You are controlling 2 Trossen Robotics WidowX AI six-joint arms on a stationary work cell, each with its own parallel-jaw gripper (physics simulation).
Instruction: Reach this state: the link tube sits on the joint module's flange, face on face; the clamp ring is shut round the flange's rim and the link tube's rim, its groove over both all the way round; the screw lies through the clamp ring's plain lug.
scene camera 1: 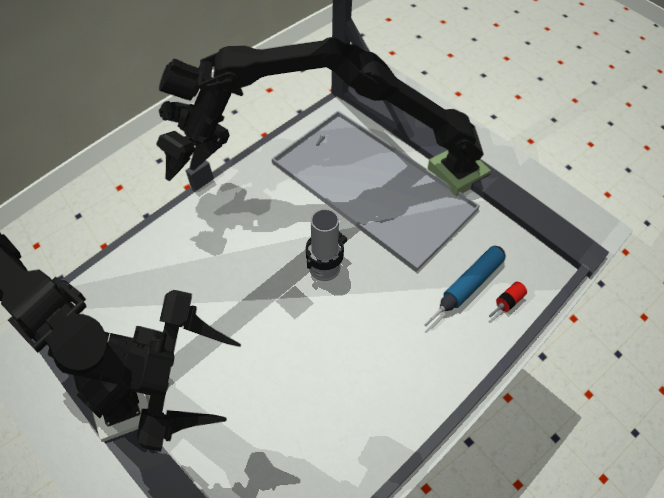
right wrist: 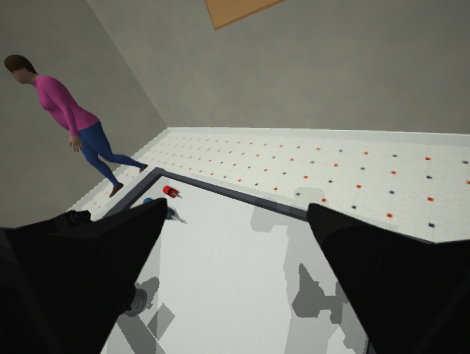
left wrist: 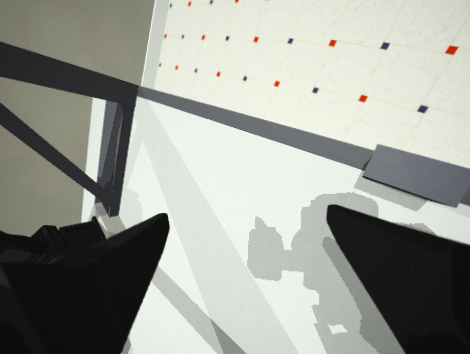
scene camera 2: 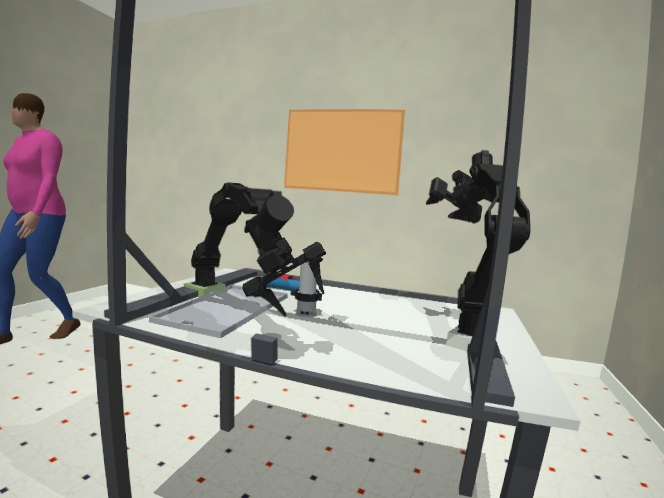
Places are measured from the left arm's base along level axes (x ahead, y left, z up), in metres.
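Where they show: left gripper, fingertip midpoint: [scene camera 1: 180, 174] [left wrist: 247, 216] [scene camera 2: 304, 305]; right gripper, fingertip midpoint: [scene camera 1: 233, 382] [right wrist: 239, 207] [scene camera 2: 437, 209]; left arm's base, link origin: [scene camera 1: 460, 164] [scene camera 2: 204, 283]; right arm's base, link origin: [scene camera 1: 119, 404] [left wrist: 96, 235] [scene camera 2: 472, 332].
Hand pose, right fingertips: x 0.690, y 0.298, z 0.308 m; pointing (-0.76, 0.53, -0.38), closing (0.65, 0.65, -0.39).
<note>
Things, the pixels of their centre, and the offset from my right fingertips.
- grey link tube, body centre: [scene camera 1: 324, 236] [scene camera 2: 308, 279] dy -0.254, dx -0.299, dz -0.232 m
- joint module, body centre: [scene camera 1: 324, 258] [scene camera 2: 306, 303] [right wrist: 127, 299] dy -0.254, dx -0.299, dz -0.307 m
- black clamp ring, body centre: [scene camera 1: 325, 249] [scene camera 2: 306, 294] [right wrist: 118, 296] dy -0.255, dx -0.302, dz -0.279 m
- small screw, body centre: [scene camera 1: 320, 140] [scene camera 2: 187, 322] dy -0.548, dx -0.479, dz -0.331 m
- grey tray, body centre: [scene camera 1: 373, 183] [scene camera 2: 227, 305] dy -0.373, dx -0.506, dz -0.331 m
- blue screwdriver, body centre: [scene camera 1: 464, 286] [scene camera 2: 290, 285] [right wrist: 162, 210] dy -0.057, dx -0.497, dz -0.319 m
- shorter red-and-black driver, body centre: [scene camera 1: 505, 302] [right wrist: 172, 192] dy +0.016, dx -0.544, dz -0.322 m
- dark block, body centre: [left wrist: 406, 174] [scene camera 2: 264, 348] [scene camera 1: 199, 174] dy -0.588, dx -0.190, dz -0.307 m
The grey link tube [scene camera 1: 325, 235] [scene camera 2: 307, 278] stands upright above the joint module [scene camera 1: 325, 273] [scene camera 2: 306, 307]. The black clamp ring [scene camera 1: 325, 261] [scene camera 2: 307, 295] surrounds the joint between them; whether it is fully shut and its groove covers both rims cannot be told. The small screw [scene camera 1: 320, 139] [scene camera 2: 187, 322] lies in the grey tray [scene camera 1: 418, 251] [scene camera 2: 219, 328], away from the ring. My left gripper [scene camera 1: 182, 170] [scene camera 2: 303, 303] [left wrist: 247, 216] is open and empty, above the table edge beyond the tray's end. My right gripper [scene camera 1: 232, 381] [scene camera 2: 439, 210] [right wrist: 239, 207] is open and empty, raised well apart from the tube.
A blue screwdriver [scene camera 1: 477, 276] [scene camera 2: 283, 282] and a shorter red-and-black driver [scene camera 1: 512, 296] [right wrist: 170, 191] lie at the right in scene camera 1. A dark block [scene camera 1: 200, 176] [scene camera 2: 264, 348] [left wrist: 417, 172] is at the table edge near my left gripper. Frame posts rise at the table's corners.
</note>
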